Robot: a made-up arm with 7 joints. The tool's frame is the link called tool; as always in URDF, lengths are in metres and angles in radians. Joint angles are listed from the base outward. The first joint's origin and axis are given. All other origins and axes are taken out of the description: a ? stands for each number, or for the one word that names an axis. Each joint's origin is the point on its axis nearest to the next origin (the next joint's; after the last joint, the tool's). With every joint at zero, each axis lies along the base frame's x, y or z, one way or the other. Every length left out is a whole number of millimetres.
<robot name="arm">
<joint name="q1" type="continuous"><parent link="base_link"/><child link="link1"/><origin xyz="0 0 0.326" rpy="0 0 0"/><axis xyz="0 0 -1"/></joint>
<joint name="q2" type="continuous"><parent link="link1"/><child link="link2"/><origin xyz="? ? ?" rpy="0 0 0"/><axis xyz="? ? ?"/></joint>
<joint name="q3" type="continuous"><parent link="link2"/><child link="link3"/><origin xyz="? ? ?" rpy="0 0 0"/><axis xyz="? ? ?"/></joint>
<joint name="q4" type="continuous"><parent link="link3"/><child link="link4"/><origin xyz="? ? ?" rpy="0 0 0"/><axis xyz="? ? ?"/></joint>
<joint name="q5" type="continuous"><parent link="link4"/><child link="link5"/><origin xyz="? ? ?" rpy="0 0 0"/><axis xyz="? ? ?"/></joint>
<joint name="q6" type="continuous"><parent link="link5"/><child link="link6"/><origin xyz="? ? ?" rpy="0 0 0"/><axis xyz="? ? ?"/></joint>
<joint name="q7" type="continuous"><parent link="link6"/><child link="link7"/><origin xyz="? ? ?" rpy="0 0 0"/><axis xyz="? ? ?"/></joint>
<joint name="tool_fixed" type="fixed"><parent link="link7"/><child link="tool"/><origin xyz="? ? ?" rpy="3.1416 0 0"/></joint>
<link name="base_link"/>
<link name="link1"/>
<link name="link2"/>
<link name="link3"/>
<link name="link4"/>
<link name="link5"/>
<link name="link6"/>
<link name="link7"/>
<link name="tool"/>
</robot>
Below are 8 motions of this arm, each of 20 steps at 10 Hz.
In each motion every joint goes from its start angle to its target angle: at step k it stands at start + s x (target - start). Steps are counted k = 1, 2, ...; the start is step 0. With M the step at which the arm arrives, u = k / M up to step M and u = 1 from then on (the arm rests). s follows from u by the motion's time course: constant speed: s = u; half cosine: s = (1 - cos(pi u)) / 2; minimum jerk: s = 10 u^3 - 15 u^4 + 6 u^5.
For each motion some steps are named. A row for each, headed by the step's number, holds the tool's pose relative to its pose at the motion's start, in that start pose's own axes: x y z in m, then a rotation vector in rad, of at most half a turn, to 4 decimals.
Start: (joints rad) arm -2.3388 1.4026 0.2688 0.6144 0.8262 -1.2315 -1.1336
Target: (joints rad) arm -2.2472 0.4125 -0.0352 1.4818 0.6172 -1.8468 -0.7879
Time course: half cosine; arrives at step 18
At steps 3, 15, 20:
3: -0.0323 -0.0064 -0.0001 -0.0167 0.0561 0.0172
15: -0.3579 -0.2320 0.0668 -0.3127 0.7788 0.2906
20: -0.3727 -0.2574 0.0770 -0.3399 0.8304 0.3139

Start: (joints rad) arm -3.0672 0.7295 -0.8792 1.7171 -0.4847 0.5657 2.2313
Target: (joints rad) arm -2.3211 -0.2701 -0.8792 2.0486 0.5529 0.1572 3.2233
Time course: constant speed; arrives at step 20
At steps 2, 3, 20:
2: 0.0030 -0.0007 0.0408 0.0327 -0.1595 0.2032
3: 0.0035 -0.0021 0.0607 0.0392 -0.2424 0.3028
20: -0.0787 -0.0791 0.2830 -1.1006 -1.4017 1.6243

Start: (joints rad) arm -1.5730 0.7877 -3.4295 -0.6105 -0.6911 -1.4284 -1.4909
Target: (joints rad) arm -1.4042 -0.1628 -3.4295 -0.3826 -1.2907 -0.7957 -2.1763
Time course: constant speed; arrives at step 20
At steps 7, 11, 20:
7: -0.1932 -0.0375 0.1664 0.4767 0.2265 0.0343
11: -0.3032 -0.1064 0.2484 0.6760 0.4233 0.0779
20: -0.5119 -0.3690 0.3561 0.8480 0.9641 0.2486

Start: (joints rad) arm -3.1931 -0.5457 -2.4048 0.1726 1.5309 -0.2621 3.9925
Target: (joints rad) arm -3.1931 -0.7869 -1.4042 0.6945 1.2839 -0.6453 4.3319
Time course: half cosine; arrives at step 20
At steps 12, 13, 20:
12: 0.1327 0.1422 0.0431 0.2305 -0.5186 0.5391
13: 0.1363 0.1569 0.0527 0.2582 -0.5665 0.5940
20: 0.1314 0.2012 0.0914 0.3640 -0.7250 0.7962

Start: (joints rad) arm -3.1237 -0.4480 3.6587 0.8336 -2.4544 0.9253 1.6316
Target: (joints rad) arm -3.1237 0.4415 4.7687 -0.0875 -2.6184 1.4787 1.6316
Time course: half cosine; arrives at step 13
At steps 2, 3, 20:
2: -0.0552 -0.0239 -0.0009 -0.0624 0.0566 0.0984
3: -0.1180 -0.0577 0.0029 -0.1361 0.1178 0.2185
20: -0.4072 -0.6039 0.2994 -0.6959 0.1019 1.8246

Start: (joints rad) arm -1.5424 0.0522 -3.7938 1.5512 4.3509 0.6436 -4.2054
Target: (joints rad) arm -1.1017 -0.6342 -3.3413 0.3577 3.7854 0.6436 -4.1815
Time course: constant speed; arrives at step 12
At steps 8, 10, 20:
8: -0.0878 0.3383 0.1842 0.6771 0.4883 0.1282
10: -0.1036 0.3806 0.2556 0.7905 0.5782 0.2270
20: -0.1170 0.4044 0.3242 0.8726 0.6501 0.3415

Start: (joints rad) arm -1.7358 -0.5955 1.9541 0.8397 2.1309 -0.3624 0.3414
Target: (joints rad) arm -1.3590 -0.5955 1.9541 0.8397 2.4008 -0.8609 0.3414
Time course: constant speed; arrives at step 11
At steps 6, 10, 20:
6: 0.0589 -0.0114 0.0679 -0.0802 0.1153 0.1975
10: 0.0919 -0.0174 0.1210 -0.1732 0.2023 0.3002
20: 0.0994 -0.0186 0.1352 -0.2008 0.2248 0.3213

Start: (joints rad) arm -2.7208 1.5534 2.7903 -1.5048 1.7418 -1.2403 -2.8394
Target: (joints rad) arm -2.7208 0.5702 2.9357 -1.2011 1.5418 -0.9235 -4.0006
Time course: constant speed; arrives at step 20
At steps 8, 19, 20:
8: 0.2008 0.0996 0.0848 0.2416 0.0023 -0.8891
19: 0.4948 0.0776 0.2809 0.6986 0.3017 -2.0370
20: 0.5192 0.0652 0.3015 0.7466 0.3523 -2.1317

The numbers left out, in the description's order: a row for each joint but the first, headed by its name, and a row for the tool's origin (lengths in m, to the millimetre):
q2: xyz 0 -0.012 0, axis 0 1 0
q3: xyz 0 0 0.386, axis 0 0 -1
q4: xyz 0 -0.011 0, axis 0 1 0
q5: xyz 0 0 0.311, axis 0 0 -1
q6: xyz 0 0 0, axis 0 1 0
q7: xyz 0 0 0.096, axis 0 0 -1
tool: xyz 0 0 0

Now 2 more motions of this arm.
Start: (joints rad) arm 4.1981 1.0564 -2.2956 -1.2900 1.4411 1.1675 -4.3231
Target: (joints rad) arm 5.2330 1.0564 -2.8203 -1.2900 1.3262 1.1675 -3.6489
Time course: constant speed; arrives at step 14
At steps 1, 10, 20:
1: 0.0240 0.0182 0.0145 0.0272 0.0191 -0.0134
10: 0.2415 0.1105 0.1838 0.3855 0.1815 -0.0821
20: 0.3317 0.1099 0.2750 0.6068 0.2198 -0.0798

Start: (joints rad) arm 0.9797 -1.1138 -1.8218 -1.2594 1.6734 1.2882 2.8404
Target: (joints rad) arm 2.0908 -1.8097 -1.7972 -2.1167 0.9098 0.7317 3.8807
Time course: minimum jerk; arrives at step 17
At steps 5, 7, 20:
5: -0.0460 0.0297 0.0732 0.2041 -0.1322 0.1497
7: -0.1139 0.0456 0.1510 0.4305 -0.2870 0.3157
20: -0.3605 -0.0683 0.3056 1.0466 -0.7314 0.6783

